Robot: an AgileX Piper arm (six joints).
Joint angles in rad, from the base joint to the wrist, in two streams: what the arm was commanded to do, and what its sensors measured. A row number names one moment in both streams.
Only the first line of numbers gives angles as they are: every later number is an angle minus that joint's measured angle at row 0.
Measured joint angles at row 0:
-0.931, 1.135, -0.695, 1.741, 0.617, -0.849
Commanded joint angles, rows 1 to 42:
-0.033, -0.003, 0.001, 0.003, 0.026, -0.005
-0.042, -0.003, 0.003, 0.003, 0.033, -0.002
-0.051, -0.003, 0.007, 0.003, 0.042, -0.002
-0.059, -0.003, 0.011, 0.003, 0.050, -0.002
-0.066, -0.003, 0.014, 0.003, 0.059, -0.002
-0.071, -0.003, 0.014, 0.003, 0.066, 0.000
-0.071, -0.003, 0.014, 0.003, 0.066, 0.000
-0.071, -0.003, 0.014, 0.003, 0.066, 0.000
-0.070, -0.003, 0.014, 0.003, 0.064, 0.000
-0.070, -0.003, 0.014, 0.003, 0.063, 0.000
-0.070, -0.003, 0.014, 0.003, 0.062, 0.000
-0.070, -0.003, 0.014, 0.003, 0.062, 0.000
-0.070, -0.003, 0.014, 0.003, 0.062, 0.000
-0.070, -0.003, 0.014, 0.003, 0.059, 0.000
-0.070, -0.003, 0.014, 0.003, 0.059, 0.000
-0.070, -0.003, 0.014, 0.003, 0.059, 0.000
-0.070, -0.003, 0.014, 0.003, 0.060, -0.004
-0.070, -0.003, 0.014, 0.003, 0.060, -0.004
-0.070, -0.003, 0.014, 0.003, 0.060, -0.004
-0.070, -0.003, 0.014, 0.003, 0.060, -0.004
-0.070, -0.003, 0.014, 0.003, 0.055, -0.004
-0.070, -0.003, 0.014, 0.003, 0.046, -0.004
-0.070, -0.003, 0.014, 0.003, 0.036, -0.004
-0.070, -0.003, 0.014, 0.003, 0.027, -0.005
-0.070, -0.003, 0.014, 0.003, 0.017, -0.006
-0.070, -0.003, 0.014, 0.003, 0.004, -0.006
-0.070, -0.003, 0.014, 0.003, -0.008, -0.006
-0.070, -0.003, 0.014, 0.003, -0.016, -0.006
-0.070, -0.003, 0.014, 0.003, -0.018, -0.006
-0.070, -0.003, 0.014, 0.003, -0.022, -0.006
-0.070, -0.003, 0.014, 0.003, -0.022, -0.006
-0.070, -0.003, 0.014, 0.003, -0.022, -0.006
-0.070, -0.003, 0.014, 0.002, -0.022, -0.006
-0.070, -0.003, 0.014, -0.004, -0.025, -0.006
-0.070, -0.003, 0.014, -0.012, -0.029, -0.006
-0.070, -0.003, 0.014, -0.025, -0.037, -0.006
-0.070, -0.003, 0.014, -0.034, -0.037, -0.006
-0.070, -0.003, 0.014, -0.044, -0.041, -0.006
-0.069, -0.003, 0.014, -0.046, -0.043, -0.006
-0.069, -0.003, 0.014, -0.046, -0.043, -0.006
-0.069, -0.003, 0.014, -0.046, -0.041, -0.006
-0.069, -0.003, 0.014, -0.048, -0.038, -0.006
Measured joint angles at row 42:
-0.066, 0.003, 0.019, -0.039, -0.040, 0.010
